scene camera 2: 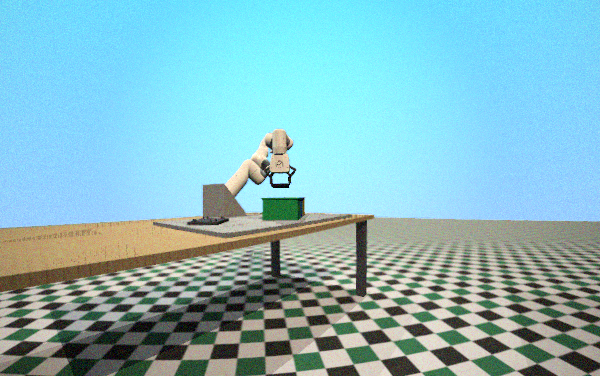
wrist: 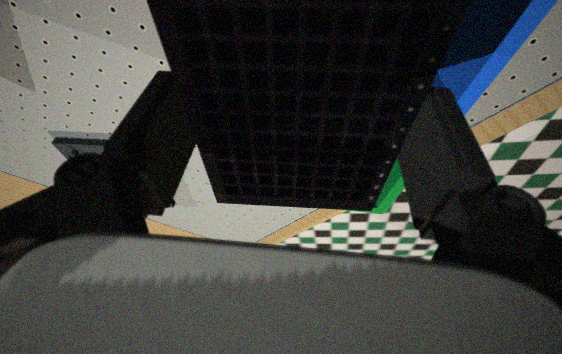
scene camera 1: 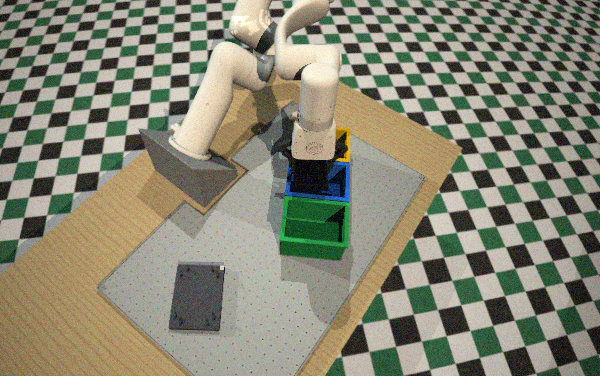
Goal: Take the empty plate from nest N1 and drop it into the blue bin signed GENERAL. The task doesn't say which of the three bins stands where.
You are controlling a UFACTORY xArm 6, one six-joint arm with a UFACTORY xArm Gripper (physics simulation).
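Frame: origin at the arm's base, x up, y back, z right, level; millimetres.
Where they show: gripper, fingertip midpoint: (wrist: 298, 112) (scene camera 1: 310, 168); arm's base, origin of the base link: (scene camera 2: 223, 198) (scene camera 1: 189, 149).
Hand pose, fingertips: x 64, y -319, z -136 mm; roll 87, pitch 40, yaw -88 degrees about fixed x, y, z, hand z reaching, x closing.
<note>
Each offset is from my fingertips to the top centre of the thing. "pt": to the spot under its first point.
My gripper (scene camera 1: 312, 162) (scene camera 2: 280, 183) (wrist: 298, 112) is shut on the black gridded plate @(dx +8, dy +2, dz -2 mm) (scene camera 1: 310, 177) (wrist: 300, 125), with one finger on each side. It holds the plate roughly level above the bins. In scene camera 1 the plate overlaps the left part of the blue bin @(dx -63, dy -12, dz -30 mm) (scene camera 1: 348, 182) (wrist: 505, 50), the middle one of the row. Scene camera 2 shows a gap between the gripper and the bin tops. No GENERAL sign is readable. A dark grey nest @(dx -141, dy +24, dz +396 mm) (scene camera 1: 197, 297) (scene camera 2: 207, 220) (wrist: 82, 146) lies at the front left with no plate on it; its label is not readable.
A green bin (scene camera 1: 313, 250) (scene camera 2: 281, 209) (wrist: 390, 192) adjoins the blue bin on the near side. A yellow bin @(pt dx -64, dy -6, dz -180 mm) (scene camera 1: 348, 145) adjoins it on the far side, partly hidden by my gripper. The grey arm pedestal (scene camera 1: 185, 175) (scene camera 2: 215, 201) stands at the left.
</note>
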